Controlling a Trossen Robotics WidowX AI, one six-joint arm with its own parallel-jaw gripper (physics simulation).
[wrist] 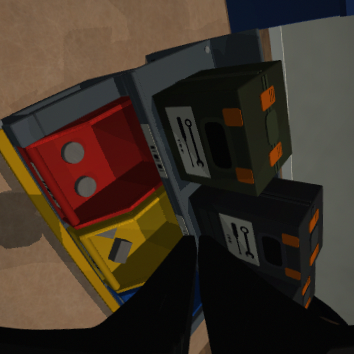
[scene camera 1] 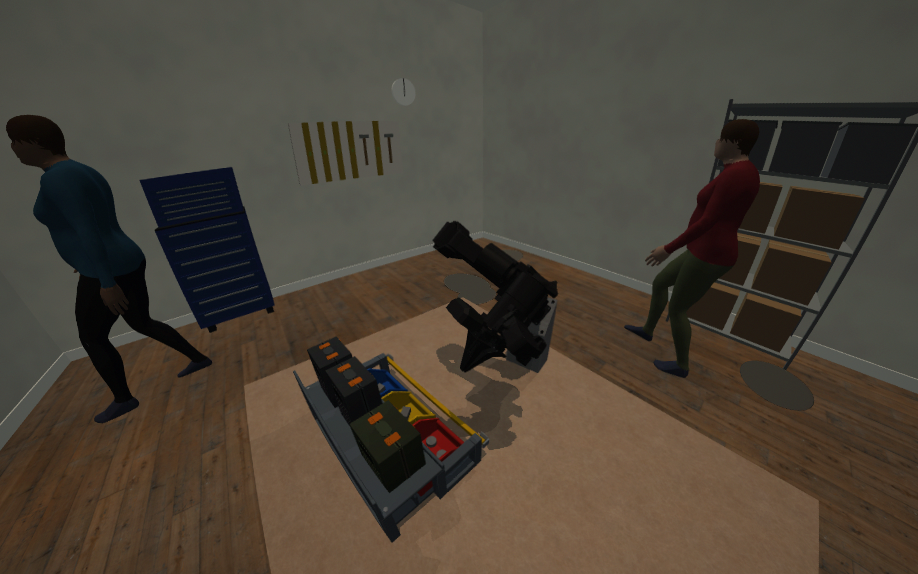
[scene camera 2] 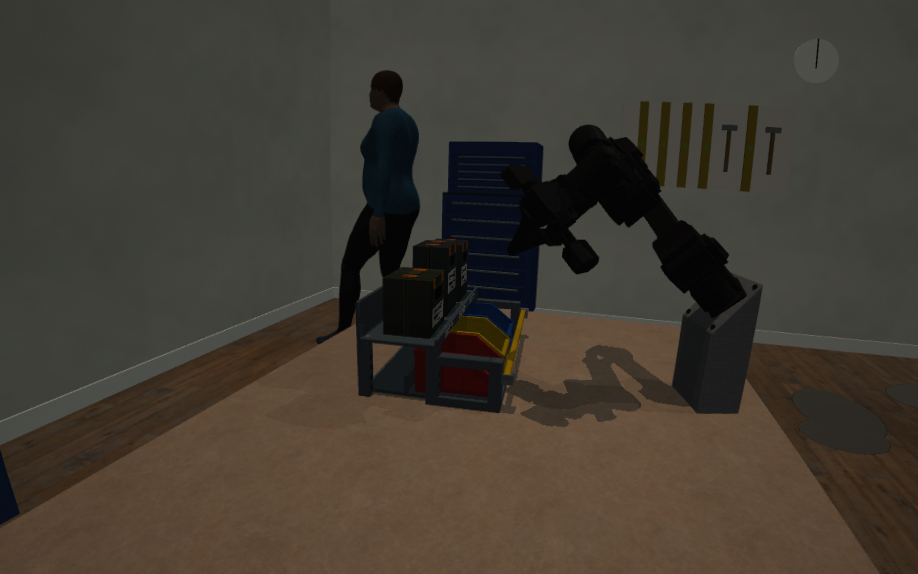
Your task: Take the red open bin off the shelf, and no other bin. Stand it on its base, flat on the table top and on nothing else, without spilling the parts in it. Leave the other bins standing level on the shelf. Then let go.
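The red open bin [scene camera 1: 443, 438] [scene camera 2: 463, 382] [wrist: 107, 165] stands in the lower bay at one end of the grey shelf [scene camera 1: 391, 526] [scene camera 2: 365, 368] [wrist: 75, 109]. Two round grey parts [wrist: 73, 152] [wrist: 85, 186] lie in it. A yellow bin [scene camera 1: 421, 408] [wrist: 155, 215] stands beside it, and a blue bin [scene camera 1: 382, 380] [scene camera 2: 492, 312] stands beyond the yellow one. My gripper [scene camera 1: 464, 367] [scene camera 2: 511, 252] [wrist: 195, 245] is shut and empty. It hangs in the air above the bins and to the arm's side of the shelf, touching no bin. The fingers hide most of the blue bin in the wrist view.
A yellow bar [scene camera 1: 433, 399] [scene camera 2: 516, 345] [wrist: 30, 175] runs along the shelf's front. A dark green case [scene camera 1: 389, 443] [scene camera 2: 409, 304] [wrist: 255, 167] and two black cases stand on the upper level behind the bins. The shelf stands on the brown table top [scene camera 1: 609, 473] [scene camera 2: 406, 487]. Two people stand beyond the table.
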